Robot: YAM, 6 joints.
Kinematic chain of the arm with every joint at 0, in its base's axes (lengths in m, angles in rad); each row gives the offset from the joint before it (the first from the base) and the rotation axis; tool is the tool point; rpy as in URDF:
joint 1: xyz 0 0 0.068 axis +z
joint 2: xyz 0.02 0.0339 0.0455 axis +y
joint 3: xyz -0.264 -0.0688 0 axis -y
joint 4: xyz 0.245 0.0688 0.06 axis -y
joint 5: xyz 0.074 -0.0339 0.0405 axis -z
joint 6: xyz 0.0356 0 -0.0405 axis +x
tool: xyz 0 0 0 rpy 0 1.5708 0
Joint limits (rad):
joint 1: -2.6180..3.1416
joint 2: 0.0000..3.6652
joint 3: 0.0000..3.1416
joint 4: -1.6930..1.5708
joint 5: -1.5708..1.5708
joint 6: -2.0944..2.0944
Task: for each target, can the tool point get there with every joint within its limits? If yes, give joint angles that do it. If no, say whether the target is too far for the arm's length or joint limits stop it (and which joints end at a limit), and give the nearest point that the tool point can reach.
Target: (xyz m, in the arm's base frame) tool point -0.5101 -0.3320 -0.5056
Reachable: no: too far | nearest point -0.3886 -0.2529 -0.3095 | short by 0.244 m
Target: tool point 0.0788 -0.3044 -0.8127
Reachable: no: too far | nearest point 0.0698 -0.2696 -0.3791 | short by 0.435 m
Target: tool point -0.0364 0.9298 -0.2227
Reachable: no: too far | nearest point -0.0237 0.6066 -0.1033 | short by 0.345 m
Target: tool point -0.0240 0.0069 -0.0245
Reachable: yes | joints -0.9035 3.0337 0.3295 -0.3598 0.4216 -1.7370
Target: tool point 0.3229 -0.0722 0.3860
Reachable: yes | joints -0.2262 1.7170 1.9316 -1.3544 -0.0580 -1.0776
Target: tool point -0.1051 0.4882 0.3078
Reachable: yes | joints 1.8203 2.0931 1.8846 -0.2110 0.5529 -0.4422
